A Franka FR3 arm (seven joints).
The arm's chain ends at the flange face. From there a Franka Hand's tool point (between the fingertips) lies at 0.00 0.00 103.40 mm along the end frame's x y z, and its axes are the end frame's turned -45 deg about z.
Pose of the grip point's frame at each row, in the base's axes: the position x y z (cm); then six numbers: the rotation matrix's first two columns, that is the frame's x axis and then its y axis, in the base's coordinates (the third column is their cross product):
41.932 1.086 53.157 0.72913 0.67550 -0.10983 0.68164 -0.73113 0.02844
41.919 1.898 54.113 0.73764 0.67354 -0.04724 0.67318 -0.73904 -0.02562
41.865 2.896 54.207 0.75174 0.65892 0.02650 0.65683 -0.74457 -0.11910
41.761 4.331 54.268 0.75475 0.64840 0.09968 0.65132 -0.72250 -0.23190
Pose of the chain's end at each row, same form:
42.564 2.075 63.430 0.99757 -0.03934 -0.05755 -0.03358 -0.99464 0.09777
42.458 2.031 64.438 0.99760 -0.04632 -0.05152 -0.04558 -0.99884 0.01529
42.472 1.790 64.470 0.99601 -0.06056 -0.06548 -0.06711 -0.99242 -0.10295
42.571 1.850 64.273 0.99424 -0.05240 -0.09349 -0.07314 -0.96937 -0.23446

